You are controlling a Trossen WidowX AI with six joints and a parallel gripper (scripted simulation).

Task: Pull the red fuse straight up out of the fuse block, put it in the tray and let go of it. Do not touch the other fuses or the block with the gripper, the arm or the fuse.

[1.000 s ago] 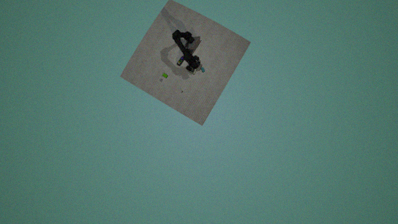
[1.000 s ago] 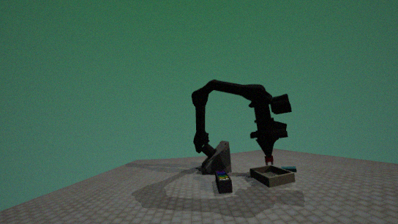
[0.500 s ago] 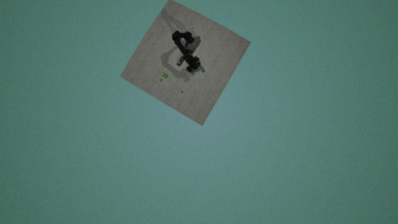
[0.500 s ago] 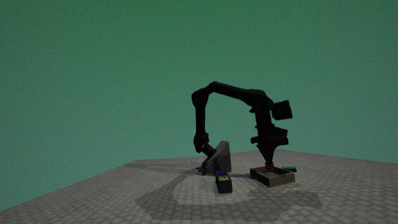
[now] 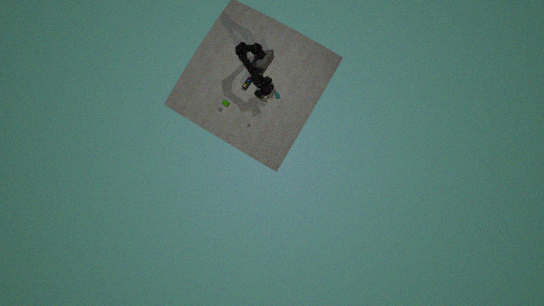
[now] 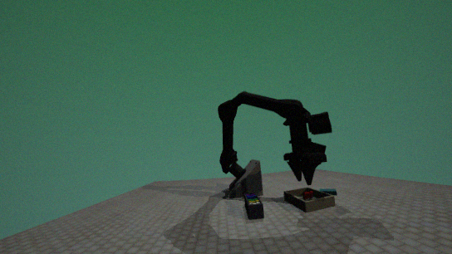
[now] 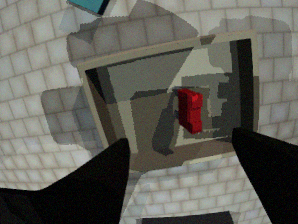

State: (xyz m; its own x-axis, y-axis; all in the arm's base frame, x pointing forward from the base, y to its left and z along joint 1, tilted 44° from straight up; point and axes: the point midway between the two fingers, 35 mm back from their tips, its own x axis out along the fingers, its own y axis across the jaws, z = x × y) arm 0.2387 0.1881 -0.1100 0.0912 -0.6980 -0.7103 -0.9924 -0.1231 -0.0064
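My gripper tip is now 1 cm short of the red fuse and 4 cm above it. The rest, counted from my gripper tip: tan tray 6 cm below; teal block 6 cm behind, 11 cm to the left, 6 cm below; green piece 30 cm ahead, 22 cm to the right, 6 cm below.
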